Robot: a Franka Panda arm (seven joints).
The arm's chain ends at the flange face. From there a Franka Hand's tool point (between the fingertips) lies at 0.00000 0.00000 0.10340 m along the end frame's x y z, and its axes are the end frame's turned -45 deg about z.
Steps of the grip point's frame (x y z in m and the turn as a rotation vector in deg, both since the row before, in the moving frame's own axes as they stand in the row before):
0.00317, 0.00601, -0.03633, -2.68, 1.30, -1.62
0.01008, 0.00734, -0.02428, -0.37, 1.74, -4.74
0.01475, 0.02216, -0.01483, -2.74, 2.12, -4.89
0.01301, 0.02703, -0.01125, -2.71, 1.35, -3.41
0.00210, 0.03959, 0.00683, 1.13, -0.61, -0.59
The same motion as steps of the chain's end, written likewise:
0.00139, 0.00032, -0.03619, -0.98, 2.81, -1.62
0.00970, -0.00008, -0.02423, 0.97, 1.49, -4.74
0.01988, 0.00471, -0.01464, -0.44, 3.44, -4.89
0.02309, 0.00833, -0.01111, -0.96, 2.87, -3.41
0.03170, 0.02716, 0.00686, 0.37, -1.23, -0.59

